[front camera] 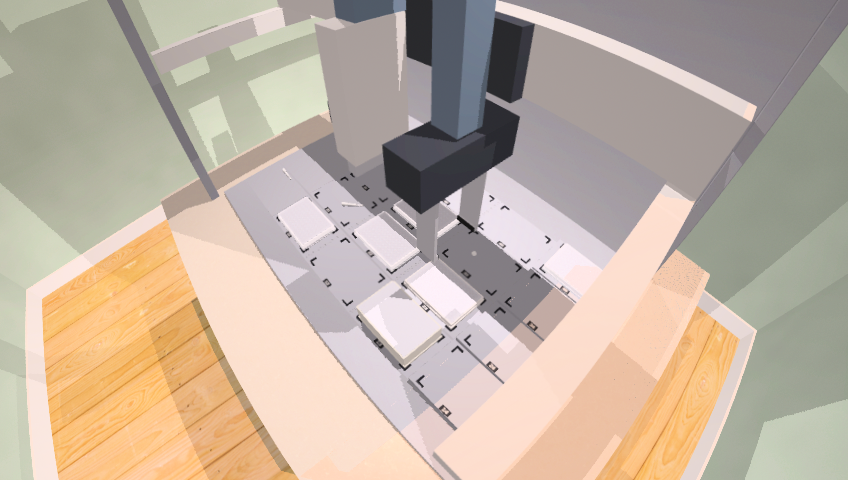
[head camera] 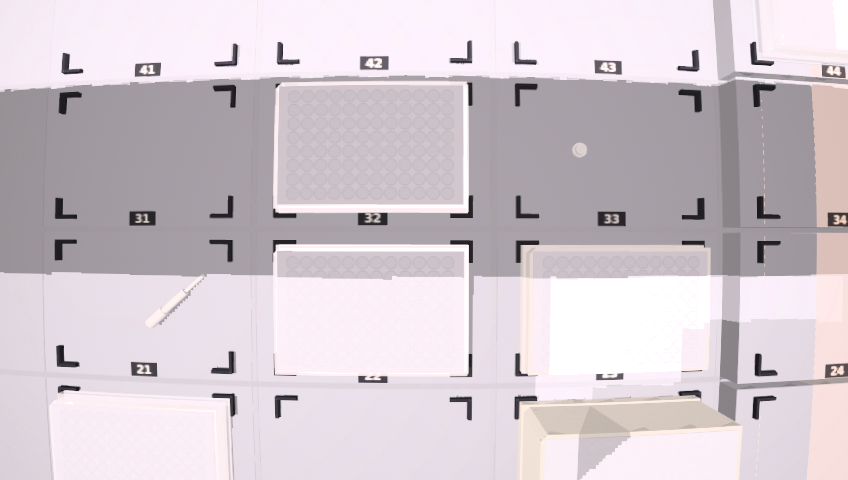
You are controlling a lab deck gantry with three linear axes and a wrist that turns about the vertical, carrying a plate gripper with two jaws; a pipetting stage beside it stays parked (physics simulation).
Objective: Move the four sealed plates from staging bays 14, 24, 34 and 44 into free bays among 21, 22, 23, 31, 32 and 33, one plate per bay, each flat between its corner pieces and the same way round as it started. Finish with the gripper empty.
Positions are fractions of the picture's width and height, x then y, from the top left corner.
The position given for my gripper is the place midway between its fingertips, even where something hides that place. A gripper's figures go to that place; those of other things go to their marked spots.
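Labels:
My gripper (front camera: 0.53,0.50), 0.53 m from the lens. Tall pale block (front camera: 0.48,0.69), 0.58 m from the lens.

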